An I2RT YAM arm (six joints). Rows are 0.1 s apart.
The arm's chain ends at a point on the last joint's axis. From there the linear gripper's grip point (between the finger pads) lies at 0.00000 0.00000 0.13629 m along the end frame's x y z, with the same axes.
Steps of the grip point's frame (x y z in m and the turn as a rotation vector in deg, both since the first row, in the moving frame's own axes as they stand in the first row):
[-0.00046, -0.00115, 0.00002, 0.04, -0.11, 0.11]
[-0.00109, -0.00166, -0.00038, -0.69, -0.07, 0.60]
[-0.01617, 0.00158, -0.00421, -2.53, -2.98, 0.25]
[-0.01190, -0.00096, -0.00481, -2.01, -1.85, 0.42]
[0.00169, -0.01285, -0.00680, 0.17, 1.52, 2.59]
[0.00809, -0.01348, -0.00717, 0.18, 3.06, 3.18]
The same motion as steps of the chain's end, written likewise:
[-0.00020, -0.00105, 0.00002, 0.04, -0.11, 0.11]
[-0.00091, -0.00330, -0.00037, -0.69, -0.07, 0.60]
[-0.00907, -0.00442, -0.00389, -2.53, -2.98, 0.25]
[-0.00748, -0.00572, -0.00466, -2.01, -1.85, 0.42]
[-0.00193, -0.01253, -0.00675, 0.17, 1.52, 2.59]
[0.00081, -0.01325, -0.00698, 0.18, 3.06, 3.18]

